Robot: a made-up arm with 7 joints.
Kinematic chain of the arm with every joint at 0, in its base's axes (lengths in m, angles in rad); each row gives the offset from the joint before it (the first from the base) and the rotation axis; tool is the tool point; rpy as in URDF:
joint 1: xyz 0 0 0.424 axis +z
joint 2: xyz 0 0 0 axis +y
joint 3: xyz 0 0 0.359 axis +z
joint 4: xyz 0.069 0 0 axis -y
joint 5: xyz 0.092 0 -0.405 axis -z
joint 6: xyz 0 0 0 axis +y
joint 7: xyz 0.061 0 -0.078 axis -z
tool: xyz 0 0 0 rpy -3.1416 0 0
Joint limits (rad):
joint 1: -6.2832..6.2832
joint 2: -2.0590..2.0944
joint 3: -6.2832..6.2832
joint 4: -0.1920..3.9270
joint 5: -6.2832..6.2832
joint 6: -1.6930..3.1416
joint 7: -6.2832..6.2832
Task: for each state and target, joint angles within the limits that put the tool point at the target. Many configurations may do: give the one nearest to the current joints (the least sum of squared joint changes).
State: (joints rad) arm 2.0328 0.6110 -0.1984 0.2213 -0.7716 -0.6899 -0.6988
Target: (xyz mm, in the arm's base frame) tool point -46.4 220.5 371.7
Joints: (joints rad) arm 1.8481 0.0410 -0.3864 -0.0344 -0.8011 -0.9904 -0.6988
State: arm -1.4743 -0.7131 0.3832 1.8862 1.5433 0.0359 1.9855
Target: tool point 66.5 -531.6 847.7
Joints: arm -1.6047 -0.0734 0.2529 1.4361 1.5922 0.0378 1.9855
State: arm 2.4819 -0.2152 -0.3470 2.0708 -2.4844 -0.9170 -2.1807
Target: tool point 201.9 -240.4 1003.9
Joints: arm 2.3250 -1.1635 -0.0941 1.9644 -2.4986 -1.2579 -2.1807
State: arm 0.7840 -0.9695 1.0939 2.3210 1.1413 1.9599 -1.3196
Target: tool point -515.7 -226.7 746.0
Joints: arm 1.2954 -1.1394 1.0775 1.7410 0.9539 2.3562 -1.3196
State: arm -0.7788 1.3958 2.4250 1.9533 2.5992 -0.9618 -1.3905
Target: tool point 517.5 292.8 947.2
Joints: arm -0.0650 1.0700 2.2963 2.3106 2.4765 -0.3374 -1.3905
